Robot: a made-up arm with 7 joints. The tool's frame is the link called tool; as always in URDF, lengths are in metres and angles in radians. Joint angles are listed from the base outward.
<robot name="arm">
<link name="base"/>
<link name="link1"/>
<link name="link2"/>
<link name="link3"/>
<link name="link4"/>
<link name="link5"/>
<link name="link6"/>
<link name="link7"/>
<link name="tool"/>
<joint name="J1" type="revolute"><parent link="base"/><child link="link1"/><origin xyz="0.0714 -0.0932 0.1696"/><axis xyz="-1 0 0"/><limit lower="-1.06" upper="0.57"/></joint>
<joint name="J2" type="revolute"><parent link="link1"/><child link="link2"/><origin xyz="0.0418 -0.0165 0.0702"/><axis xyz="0 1 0"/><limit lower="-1.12" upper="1.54"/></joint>
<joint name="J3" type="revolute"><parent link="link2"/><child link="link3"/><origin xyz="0.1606 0.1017 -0.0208"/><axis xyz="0 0 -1"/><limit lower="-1.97" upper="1.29"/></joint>
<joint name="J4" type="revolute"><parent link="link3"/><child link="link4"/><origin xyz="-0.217 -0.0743 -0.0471"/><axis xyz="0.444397 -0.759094 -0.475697"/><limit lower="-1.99" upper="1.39"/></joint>
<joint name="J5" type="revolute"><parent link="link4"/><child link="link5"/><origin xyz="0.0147 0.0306 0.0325"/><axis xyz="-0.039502 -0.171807 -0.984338"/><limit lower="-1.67" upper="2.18"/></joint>
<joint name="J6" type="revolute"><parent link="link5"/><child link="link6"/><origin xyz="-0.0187 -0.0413 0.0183"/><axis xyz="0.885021 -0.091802 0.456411"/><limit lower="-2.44" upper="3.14"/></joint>
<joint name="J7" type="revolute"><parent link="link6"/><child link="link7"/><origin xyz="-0.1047 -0.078 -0.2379"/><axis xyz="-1 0 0"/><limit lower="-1.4" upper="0.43"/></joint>
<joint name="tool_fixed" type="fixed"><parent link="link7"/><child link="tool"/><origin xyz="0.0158 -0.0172 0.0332" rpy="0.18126 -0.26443 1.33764"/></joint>
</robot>
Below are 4 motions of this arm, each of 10 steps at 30 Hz.
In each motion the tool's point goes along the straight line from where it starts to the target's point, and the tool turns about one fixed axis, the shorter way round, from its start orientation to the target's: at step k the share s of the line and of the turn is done. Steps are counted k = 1, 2, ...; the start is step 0. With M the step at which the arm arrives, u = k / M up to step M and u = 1 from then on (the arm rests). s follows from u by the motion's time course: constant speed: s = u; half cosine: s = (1 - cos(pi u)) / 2; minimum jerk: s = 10 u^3 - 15 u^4 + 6 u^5.
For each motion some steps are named. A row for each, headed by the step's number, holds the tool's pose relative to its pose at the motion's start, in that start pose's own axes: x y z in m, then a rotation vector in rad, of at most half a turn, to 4 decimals.
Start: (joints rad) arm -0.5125 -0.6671 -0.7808 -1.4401 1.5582 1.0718 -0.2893
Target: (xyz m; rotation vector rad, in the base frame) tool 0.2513 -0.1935 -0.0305 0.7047 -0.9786 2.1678
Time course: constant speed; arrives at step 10
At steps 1, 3, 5, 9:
1: 0.0077 -0.0017 -0.0048 0.0233 -0.0487 0.0102
3: 0.0230 -0.0051 -0.0145 0.0700 -0.1462 0.0306
5: 0.0383 -0.0085 -0.0242 0.1167 -0.2436 0.0510
9: 0.0690 -0.0153 -0.0436 0.2101 -0.4385 0.0918

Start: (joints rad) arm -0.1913 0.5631 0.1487 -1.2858 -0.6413 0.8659 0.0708
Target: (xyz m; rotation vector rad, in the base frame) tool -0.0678 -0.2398 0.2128 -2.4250 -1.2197 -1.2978
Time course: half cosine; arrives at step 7
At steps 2, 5, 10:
2: -0.0097 0.0068 0.0106 0.0245 0.0525 -0.0062
5: -0.0418 0.0294 0.0457 0.1058 0.2264 -0.0269
10: -0.0515 0.0362 0.0563 0.1304 0.2790 -0.0332

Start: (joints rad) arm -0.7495 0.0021 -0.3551 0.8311 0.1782 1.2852 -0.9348
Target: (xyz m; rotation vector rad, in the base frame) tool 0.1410 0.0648 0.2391 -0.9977 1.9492 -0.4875
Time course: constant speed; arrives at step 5
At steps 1, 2, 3, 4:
1: -0.0008 -0.0066 -0.0045 0.0047 -0.0163 0.0302
2: -0.0016 -0.0132 -0.0090 0.0095 -0.0326 0.0605
3: -0.0024 -0.0197 -0.0136 0.0142 -0.0489 0.0907
4: -0.0031 -0.0263 -0.0181 0.0189 -0.0652 0.1209

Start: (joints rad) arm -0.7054 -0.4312 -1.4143 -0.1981 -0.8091 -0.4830 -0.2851
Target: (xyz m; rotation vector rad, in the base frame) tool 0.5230 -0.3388 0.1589 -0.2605 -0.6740 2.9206
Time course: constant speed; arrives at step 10
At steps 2, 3, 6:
2: 0.0078 0.0147 0.0038 -0.0475 -0.0377 -0.0457
3: 0.0117 0.0220 0.0058 -0.0713 -0.0565 -0.0685
6: 0.0235 0.0440 0.0115 -0.1426 -0.1131 -0.1370

